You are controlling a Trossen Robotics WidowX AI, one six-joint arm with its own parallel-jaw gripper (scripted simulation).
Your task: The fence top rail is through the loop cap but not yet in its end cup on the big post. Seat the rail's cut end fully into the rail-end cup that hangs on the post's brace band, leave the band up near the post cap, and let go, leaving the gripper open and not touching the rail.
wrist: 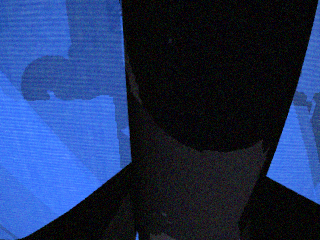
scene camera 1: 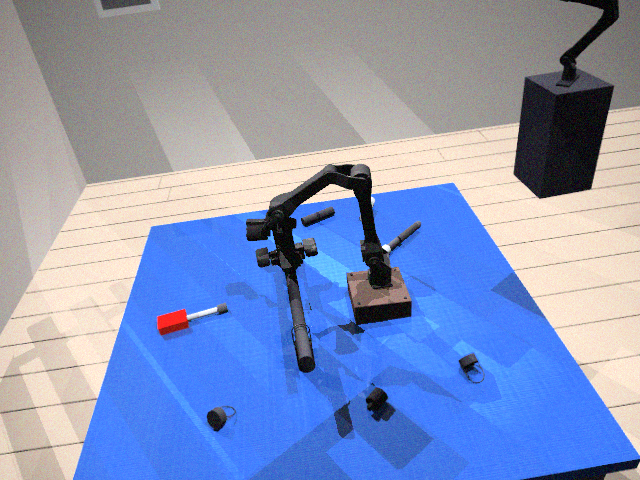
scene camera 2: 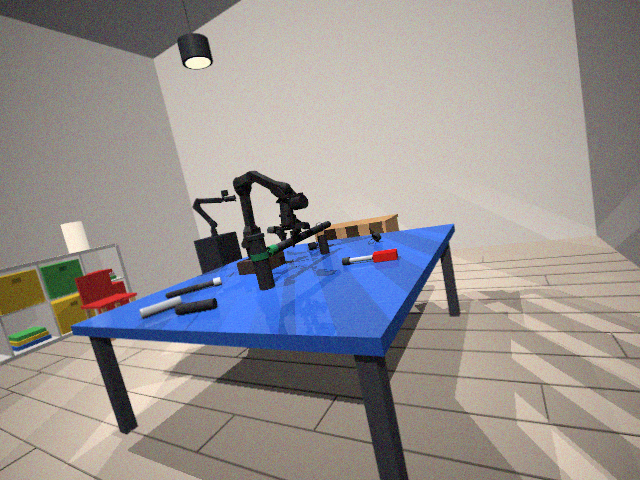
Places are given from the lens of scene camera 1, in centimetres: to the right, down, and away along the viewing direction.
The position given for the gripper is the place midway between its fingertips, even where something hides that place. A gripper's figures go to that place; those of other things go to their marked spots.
gripper [scene camera 1: 290, 269]: -10, 9, 162
rail [scene camera 1: 296, 306]: -6, 18, 140
red-handled tool [scene camera 1: 178, 320]: -44, 25, 159
The marked spots on the rail and the red-handled tool are 43 cm apart.
